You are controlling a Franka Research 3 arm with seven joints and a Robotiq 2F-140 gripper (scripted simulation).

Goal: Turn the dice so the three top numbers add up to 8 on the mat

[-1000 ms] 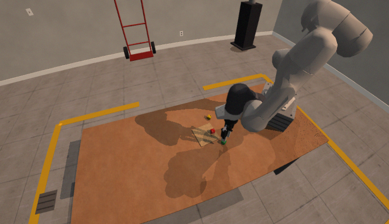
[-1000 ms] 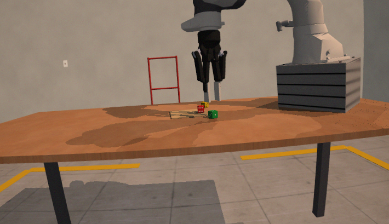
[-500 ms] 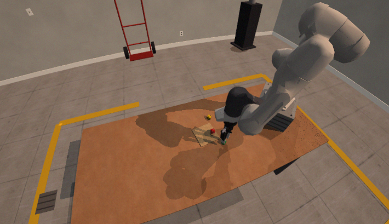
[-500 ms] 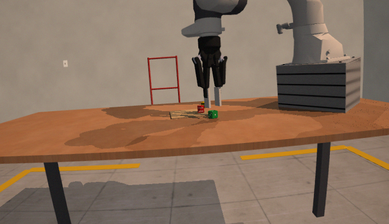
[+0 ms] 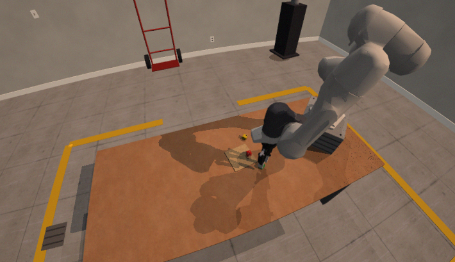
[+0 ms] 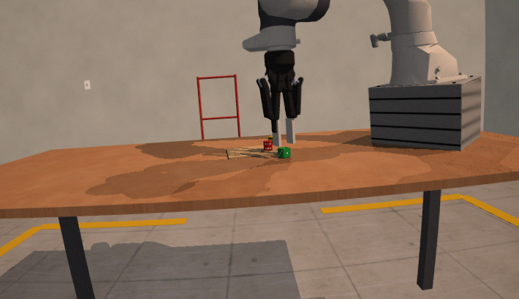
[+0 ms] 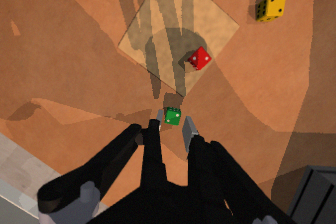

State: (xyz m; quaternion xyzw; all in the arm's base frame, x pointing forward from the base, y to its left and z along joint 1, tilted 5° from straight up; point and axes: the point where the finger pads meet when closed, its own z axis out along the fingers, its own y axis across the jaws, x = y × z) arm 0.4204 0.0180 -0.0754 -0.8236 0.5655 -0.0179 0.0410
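Now: hand 50 mm above the green die. From my hand the other things lie so: red die: 100 mm to the right, 50 mm below, 20 mm ahead; tan mat: 110 mm to the right, 70 mm ahead, 60 mm below; yellow die: 220 mm to the right, 50 mm below, 20 mm behind.
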